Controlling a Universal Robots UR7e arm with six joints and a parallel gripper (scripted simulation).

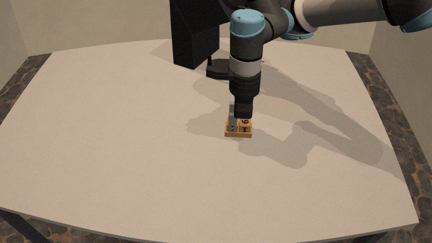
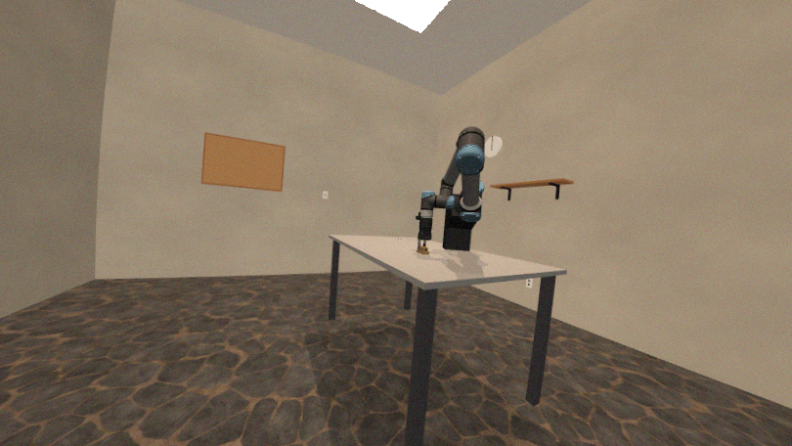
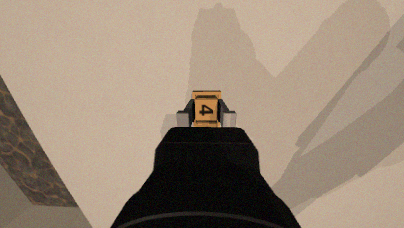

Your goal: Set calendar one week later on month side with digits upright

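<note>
Right now the orange tray is 30 mm below my hand, 20 mm to the left of it and 10 mm behind it. From my hand the other things lie so: cube (30 mm to the left, 10 mm below, 10 mm behind).
</note>
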